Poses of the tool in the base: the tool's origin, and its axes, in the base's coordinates. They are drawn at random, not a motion.
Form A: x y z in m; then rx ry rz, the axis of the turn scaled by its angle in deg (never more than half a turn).
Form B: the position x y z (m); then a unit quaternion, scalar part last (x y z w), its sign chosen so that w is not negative. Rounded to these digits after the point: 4 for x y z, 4 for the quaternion.
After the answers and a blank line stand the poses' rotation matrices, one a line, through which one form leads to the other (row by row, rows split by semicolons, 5 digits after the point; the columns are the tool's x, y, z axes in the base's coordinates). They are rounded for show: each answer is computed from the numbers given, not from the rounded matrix.
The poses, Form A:
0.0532 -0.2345 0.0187 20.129 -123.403 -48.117
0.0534 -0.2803 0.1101 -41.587 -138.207 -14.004
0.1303 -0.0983 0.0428 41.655 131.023 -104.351
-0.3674 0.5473 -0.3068 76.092 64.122 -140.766
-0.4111 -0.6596 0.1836 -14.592 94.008 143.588
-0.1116 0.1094 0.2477 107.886 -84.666 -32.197
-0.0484 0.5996 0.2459 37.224 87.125 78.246
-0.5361 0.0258 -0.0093 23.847 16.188 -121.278
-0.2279 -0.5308 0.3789 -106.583 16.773 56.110
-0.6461 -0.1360 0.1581 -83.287 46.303 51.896
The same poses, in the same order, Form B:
0.0532 -0.2345 0.0187 0.1383 -0.8478 -0.3306 0.3909
0.0534 -0.2803 0.1101 -0.2735 -0.9090 -0.0921 0.3007
0.1303 -0.0983 0.0428 0.2408 0.7575 -0.6033 0.0645
-0.3674 0.5473 -0.3068 0.4404 0.3711 -0.8148 0.0664
-0.4111 -0.6596 0.1836 -0.0845 0.5445 0.8317 0.0676
-0.1116 0.1094 0.2477 0.7216 -0.5663 -0.2154 0.3349
-0.0484 0.5996 0.2459 0.2661 0.6228 0.5593 0.4781
-0.5361 0.0258 -0.0093 0.1694 0.1150 -0.8616 0.4644
-0.2279 -0.5308 0.3789 -0.7651 0.1204 0.4028 0.4878
-0.6461 -0.1360 0.1581 -0.6230 0.3463 0.3882 0.5842

-0.65607 0.02399 -0.75432; -0.49295 0.74320 0.45238; 0.57146 0.66864 -0.47576
-0.66958 0.55266 -0.49621; 0.44189 0.83340 0.33193; 0.59699 0.00298 -0.80225
-0.87567 0.44273 -0.19285; 0.28702 0.15601 -0.94513; -0.38835 -0.88298 -0.26369
-0.60322 0.43514 -0.66842; 0.21873 -0.71568 -0.66330; -0.76700 -0.54631 0.33654
-0.97656 -0.20456 -0.06694; 0.02045 -0.39782 0.91724; -0.21426 0.89437 0.39268
0.26580 -0.67312 -0.69012; -0.96159 -0.13428 -0.23939; 0.06847 0.72724 -0.68296
-0.40125 -0.20340 0.89310; 0.86619 0.23280 0.44218; -0.29786 0.95102 0.08277
-0.51124 0.83926 -0.18513; -0.76132 -0.54219 -0.35555; -0.39878 -0.04082 0.91614
0.64655 -0.57716 -0.49886; 0.20868 -0.49518 0.84336; -0.73377 -0.64938 -0.19971
0.45875 -0.88505 -0.07898; 0.02202 -0.07753 0.99675; -0.88829 -0.45900 -0.01608

